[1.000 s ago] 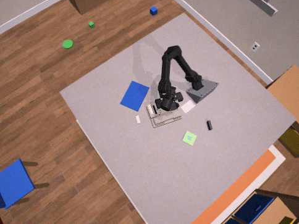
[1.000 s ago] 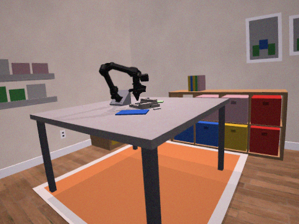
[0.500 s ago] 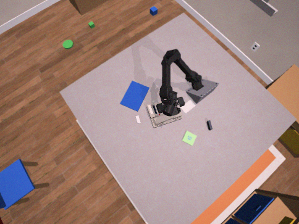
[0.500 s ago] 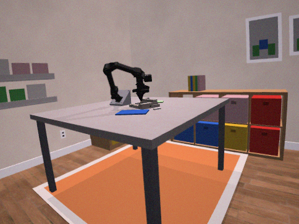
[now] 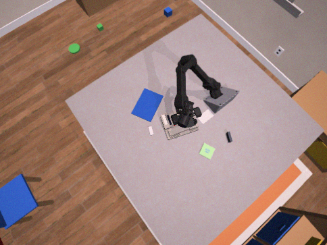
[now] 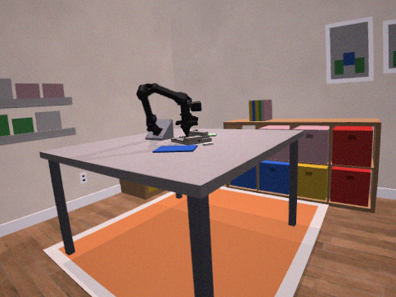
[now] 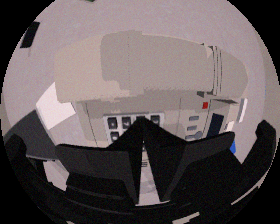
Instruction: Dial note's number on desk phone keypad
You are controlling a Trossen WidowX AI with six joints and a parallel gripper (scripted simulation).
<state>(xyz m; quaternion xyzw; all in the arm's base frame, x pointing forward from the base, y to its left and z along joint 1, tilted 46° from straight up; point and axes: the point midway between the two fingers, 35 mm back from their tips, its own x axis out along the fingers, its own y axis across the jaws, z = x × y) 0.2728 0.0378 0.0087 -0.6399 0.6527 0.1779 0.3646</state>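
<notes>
The beige desk phone lies 4 cm ahead of my hand, 1 cm to the right of it and 4 cm below it. The rest, counted from my hand: white card: 14 cm behind, 5 cm to the left, 6 cm below; then white block: 23 cm ahead, 6 cm to the right, 6 cm below; then handset: 4 cm ahead, 4 cm to the left, 2 cm below.
</notes>
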